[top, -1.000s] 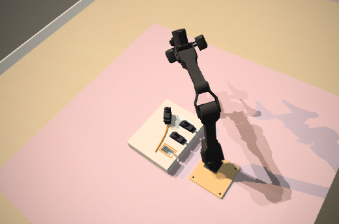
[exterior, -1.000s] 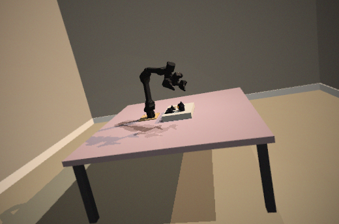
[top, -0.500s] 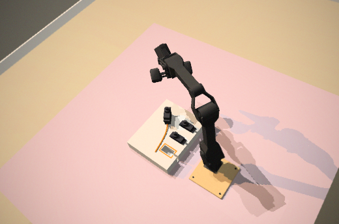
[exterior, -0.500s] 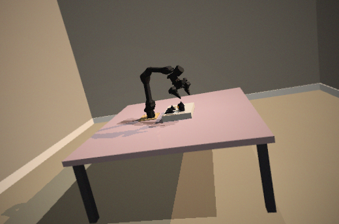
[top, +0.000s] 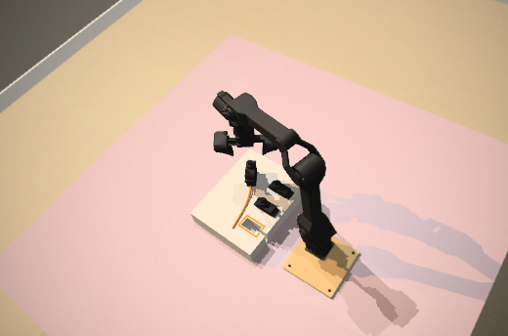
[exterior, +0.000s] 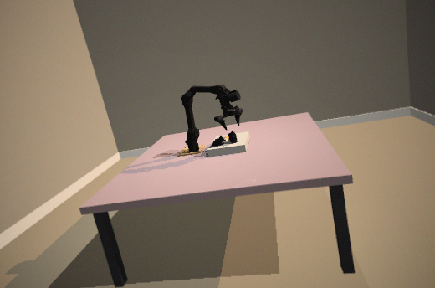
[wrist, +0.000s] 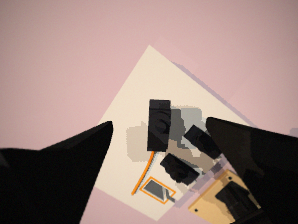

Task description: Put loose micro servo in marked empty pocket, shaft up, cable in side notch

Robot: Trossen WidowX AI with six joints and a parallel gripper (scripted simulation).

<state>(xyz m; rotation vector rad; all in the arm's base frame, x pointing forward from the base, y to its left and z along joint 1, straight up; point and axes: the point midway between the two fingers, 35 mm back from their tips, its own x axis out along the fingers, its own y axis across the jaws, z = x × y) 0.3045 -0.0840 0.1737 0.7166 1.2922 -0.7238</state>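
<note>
Now: the cream deck 1 cm behind my gripper tip, 8 cm to the left of it and 12 cm below it.
</note>
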